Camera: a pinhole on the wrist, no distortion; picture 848 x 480 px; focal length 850.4 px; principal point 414.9 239.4 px. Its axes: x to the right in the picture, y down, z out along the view. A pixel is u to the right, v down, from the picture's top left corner.
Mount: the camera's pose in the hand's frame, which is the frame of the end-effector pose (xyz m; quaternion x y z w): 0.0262 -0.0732 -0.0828 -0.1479 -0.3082 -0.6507 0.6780
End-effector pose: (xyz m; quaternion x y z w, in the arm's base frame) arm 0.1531 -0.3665 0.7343 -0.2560 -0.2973 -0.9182 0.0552
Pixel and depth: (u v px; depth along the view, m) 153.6 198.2 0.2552
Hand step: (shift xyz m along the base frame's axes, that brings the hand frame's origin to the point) 0.0980 -0.0815 0.0958
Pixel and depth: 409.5 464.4 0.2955
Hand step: 0.0674 -0.0010 0.1868
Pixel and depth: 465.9 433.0 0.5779
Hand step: 0.2249 0.0215 0.4289
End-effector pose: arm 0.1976 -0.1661 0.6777 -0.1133 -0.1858 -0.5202 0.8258
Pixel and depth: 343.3 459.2 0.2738
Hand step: 0.0952 0.0713 0.1303
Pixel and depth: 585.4 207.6 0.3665
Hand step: 0.0054 0.1886 0.1871
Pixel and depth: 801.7 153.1 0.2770
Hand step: -0.0729 0.1281 0.1527
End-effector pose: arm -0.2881 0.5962 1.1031 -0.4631 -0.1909 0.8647 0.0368
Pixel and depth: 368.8 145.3 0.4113
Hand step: -0.0872 -0.2613 0.1229
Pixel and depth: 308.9 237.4 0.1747
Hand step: -0.0179 -0.0596 0.0110
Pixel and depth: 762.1 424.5 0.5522
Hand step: -0.4045 -0.2329 0.2077
